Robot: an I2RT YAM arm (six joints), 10 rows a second.
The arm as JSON. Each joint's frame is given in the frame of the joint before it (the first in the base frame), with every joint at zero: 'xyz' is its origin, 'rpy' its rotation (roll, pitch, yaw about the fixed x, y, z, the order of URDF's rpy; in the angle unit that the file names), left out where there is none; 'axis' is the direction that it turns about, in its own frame. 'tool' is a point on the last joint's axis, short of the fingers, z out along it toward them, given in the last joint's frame.
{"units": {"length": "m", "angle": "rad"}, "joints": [
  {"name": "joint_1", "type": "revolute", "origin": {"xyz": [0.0, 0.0, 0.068], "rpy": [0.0, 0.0, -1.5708]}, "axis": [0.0, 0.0, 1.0]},
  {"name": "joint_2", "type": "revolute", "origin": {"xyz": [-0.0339, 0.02, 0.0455], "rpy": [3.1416, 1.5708, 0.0]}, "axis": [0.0, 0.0, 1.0]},
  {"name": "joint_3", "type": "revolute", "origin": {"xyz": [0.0, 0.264, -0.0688], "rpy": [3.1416, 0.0, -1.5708]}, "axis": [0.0, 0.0, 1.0]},
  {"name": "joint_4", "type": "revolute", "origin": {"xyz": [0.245, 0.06, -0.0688], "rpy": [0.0, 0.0, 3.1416]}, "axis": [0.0, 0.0, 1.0]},
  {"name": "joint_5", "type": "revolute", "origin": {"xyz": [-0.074, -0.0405, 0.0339], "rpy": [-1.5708, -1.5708, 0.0]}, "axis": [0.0, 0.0, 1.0]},
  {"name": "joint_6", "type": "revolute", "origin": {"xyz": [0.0, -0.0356, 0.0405], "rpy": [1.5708, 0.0, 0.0]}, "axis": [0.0, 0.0, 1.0]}
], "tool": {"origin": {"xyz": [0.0, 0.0, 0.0], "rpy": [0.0, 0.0, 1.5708]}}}
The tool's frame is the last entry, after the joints.
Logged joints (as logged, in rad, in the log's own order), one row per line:
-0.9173, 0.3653, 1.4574, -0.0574, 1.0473, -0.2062
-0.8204, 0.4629, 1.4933, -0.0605, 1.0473, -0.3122
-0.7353, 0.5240, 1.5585, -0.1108, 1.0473, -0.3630
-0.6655, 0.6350, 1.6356, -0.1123, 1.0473, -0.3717
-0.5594, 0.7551, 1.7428, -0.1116, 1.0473, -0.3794
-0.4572, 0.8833, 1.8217, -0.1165, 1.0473, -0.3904
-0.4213, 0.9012, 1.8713, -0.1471, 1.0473, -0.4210
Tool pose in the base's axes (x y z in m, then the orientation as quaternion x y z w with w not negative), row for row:
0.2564, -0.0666, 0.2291, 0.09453, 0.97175, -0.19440, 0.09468
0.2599, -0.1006, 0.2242, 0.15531, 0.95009, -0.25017, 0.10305
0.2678, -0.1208, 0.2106, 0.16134, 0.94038, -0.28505, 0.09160
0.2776, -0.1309, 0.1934, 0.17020, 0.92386, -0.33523, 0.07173
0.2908, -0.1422, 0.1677, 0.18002, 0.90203, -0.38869, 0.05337
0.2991, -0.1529, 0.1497, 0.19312, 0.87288, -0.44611, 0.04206
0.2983, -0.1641, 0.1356, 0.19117, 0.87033, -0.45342, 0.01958
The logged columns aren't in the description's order. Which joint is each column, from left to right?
Columns, left to right: joint_4, joint_5, joint_2, joint_6, joint_3, joint_1.
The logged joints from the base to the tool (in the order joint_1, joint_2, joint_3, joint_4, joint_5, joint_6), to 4 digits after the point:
-0.2062, 1.4574, 1.0473, -0.9173, 0.3653, -0.0574
-0.3122, 1.4933, 1.0473, -0.8204, 0.4629, -0.0605
-0.3630, 1.5585, 1.0473, -0.7353, 0.5240, -0.1108
-0.3717, 1.6356, 1.0473, -0.6655, 0.6350, -0.1123
-0.3794, 1.7428, 1.0473, -0.5594, 0.7551, -0.1116
-0.3904, 1.8217, 1.0473, -0.4572, 0.8833, -0.1165
-0.4210, 1.8713, 1.0473, -0.4213, 0.9012, -0.1471

